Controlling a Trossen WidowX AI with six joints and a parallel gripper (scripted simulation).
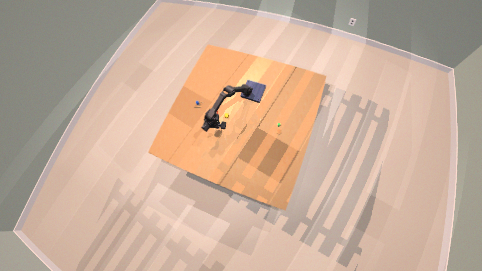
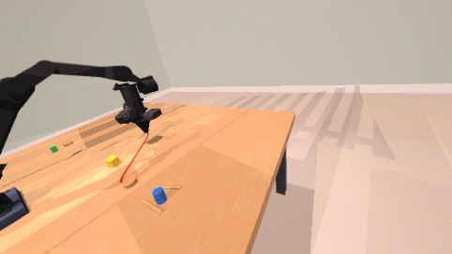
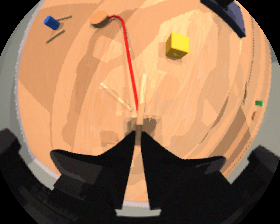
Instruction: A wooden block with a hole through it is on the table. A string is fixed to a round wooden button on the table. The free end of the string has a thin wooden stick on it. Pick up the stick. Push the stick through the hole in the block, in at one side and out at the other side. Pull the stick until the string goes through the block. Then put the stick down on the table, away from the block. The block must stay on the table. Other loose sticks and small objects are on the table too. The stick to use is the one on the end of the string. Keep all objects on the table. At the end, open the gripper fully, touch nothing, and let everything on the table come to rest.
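The yellow wooden block is 150 mm behind my gripper tip, 40 mm below it and 10 mm to the left of it. Also, from my gripper tip: blue cylinder (300 mm to the right, 150 mm behind, 40 mm below); then green piece (460 mm to the left, 260 mm behind, 40 mm below); then round wooden button (160 mm behind, 150 mm to the right, 50 mm below).
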